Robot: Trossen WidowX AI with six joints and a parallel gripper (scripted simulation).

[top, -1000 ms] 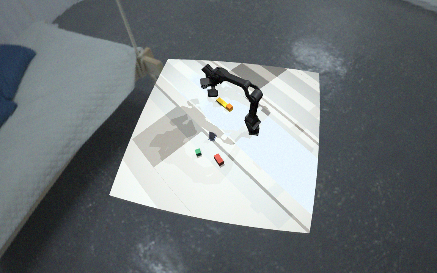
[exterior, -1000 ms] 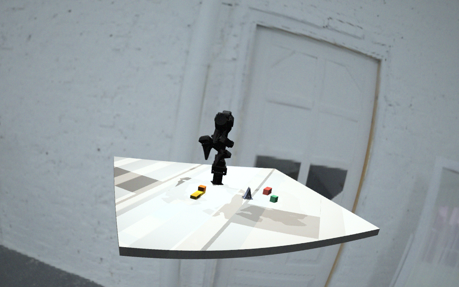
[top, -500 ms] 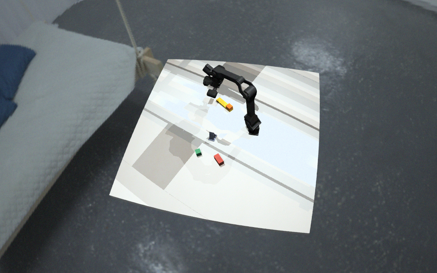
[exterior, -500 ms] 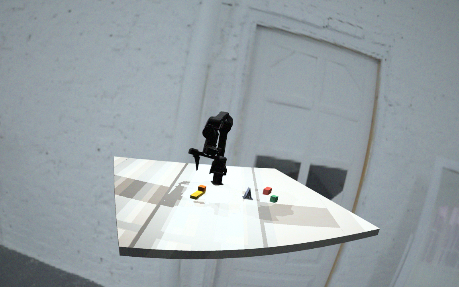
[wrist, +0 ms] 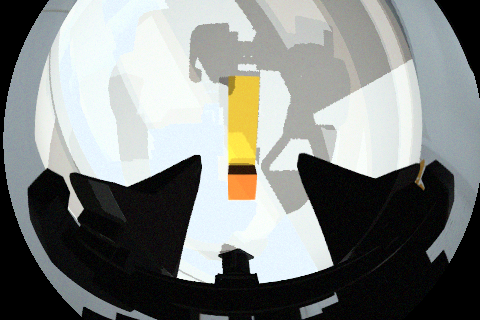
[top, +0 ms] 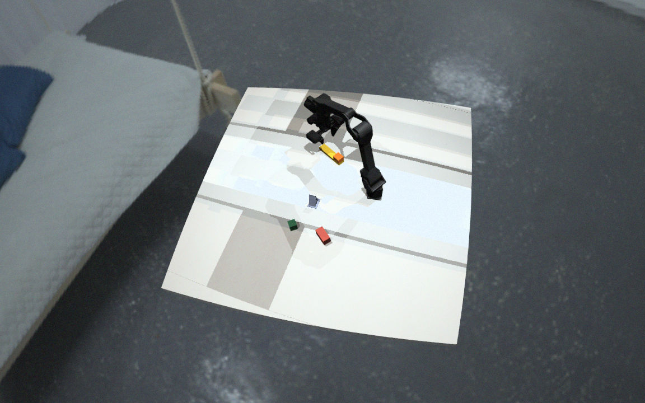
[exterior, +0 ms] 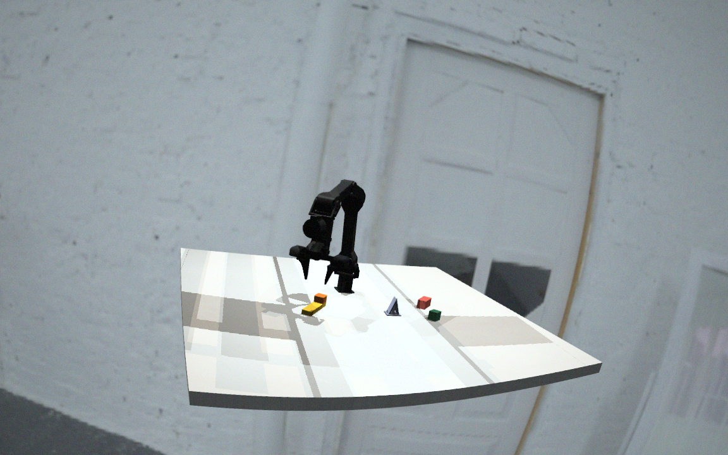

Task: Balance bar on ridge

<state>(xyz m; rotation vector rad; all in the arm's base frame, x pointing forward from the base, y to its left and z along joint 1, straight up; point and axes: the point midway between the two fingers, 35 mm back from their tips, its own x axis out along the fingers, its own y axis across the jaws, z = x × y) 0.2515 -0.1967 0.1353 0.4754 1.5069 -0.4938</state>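
My gripper tip is 80 mm above the yellow bar, 30 mm to the right of it and 30 mm past it. The rest, counted from my gripper tip: green block: 420 mm to the left, 80 mm below, 70 mm ahead; red block: 450 mm to the left, 80 mm below, 70 mm behind.
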